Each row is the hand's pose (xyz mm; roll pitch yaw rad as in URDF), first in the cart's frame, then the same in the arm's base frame.
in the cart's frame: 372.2 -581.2 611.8 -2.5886 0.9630 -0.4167
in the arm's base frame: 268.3 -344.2 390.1 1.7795 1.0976 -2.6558
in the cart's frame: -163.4 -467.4 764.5 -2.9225 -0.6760 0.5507
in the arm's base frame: 127.7 -86.0 876.7 -2.6362 0.1549 -0.0004
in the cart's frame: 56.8 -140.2 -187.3 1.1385 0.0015 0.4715
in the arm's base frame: -319.9 344.2 54.5 1.4712 0.8244 0.1483
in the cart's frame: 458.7 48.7 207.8 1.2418 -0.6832 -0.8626
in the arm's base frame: 267.1 287.6 -20.1 0.5151 -0.1055 -1.0300
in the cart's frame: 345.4 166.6 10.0 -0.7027 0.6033 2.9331
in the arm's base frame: 105.4 478.3 -77.8 -0.4024 -0.2214 2.5258
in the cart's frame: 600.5 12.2 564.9 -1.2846 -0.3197 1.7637
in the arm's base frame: 593.4 125.8 107.5 -0.3837 -0.2147 1.0394
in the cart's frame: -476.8 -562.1 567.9 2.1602 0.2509 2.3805
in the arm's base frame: -227.6 -18.6 999.4 2.8594 -0.2824 1.8987
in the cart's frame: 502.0 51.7 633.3 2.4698 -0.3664 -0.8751
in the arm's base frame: 604.4 181.2 220.3 1.7347 0.1240 -1.2491
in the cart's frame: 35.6 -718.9 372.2 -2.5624 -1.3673 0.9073
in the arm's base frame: -148.3 -298.3 508.5 -1.9248 -0.5401 -0.1344
